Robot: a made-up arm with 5 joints. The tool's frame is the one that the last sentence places.
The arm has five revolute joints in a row. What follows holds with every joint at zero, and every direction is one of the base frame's.
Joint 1 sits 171.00 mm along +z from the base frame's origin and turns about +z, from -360.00 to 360.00 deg.
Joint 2 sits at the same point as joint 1 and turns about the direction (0, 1, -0.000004), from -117.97 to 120.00 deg.
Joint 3 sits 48.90 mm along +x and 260.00 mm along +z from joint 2 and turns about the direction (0, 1, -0.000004), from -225.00 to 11.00 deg.
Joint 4 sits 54.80 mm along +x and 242.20 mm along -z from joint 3 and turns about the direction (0, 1, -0.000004), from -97.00 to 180.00 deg.
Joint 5 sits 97.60 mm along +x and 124.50 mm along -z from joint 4 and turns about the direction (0, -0.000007, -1), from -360.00 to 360.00 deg.
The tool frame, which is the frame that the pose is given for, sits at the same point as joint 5; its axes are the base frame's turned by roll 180.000, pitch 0.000 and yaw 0.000 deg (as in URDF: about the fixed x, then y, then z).
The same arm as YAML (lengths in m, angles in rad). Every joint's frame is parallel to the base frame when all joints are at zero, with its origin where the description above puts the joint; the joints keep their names.
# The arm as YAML. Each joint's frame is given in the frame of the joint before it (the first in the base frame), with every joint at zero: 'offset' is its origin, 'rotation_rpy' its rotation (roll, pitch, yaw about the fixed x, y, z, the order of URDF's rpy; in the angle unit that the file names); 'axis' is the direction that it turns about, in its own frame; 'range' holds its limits. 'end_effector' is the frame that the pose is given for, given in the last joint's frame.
length_unit: m
angle_unit: rad
chain:
  - id: joint 1
    offset: [0.0, 0.0, 0.171]
    rotation_rpy: [0.0, 0.0, 0.0]
    axis: [0.0, 0.0, 1.0]
    range: [-6.2832, 6.2832]
  - id: joint 2
    offset: [0.0, 0.0, 0.0]
    rotation_rpy: [0.0, 0.0, 0.0]
    axis: [0.0, 1.0, 0.0]
    range: [-2.059, 2.0944]
  - id: joint 3
    offset: [0.0489, 0.0, 0.26]
    rotation_rpy: [0.0, 0.0, 0.0]
    axis: [0.0, 1.0, 0.0]
    range: [-3.927, 0.192]
  - id: joint 4
    offset: [0.0548, 0.0, -0.2422]
    rotation_rpy: [0.0, 0.0, 0.0]
    axis: [0.0, 1.0, 0.0]
    range: [-1.693, 3.1416]
  - id: joint 5
    offset: [0.0976, 0.0, -0.1245]
    rotation_rpy: [0.0, 0.0, 0.0]
    axis: [0.0, 0.0, -1.0]
    range: [-6.2832, 6.2832]
end_effector:
  offset: [0.0, 0.0, 0.0]
  rotation_rpy: [3.1416, 0.0, 0.0]

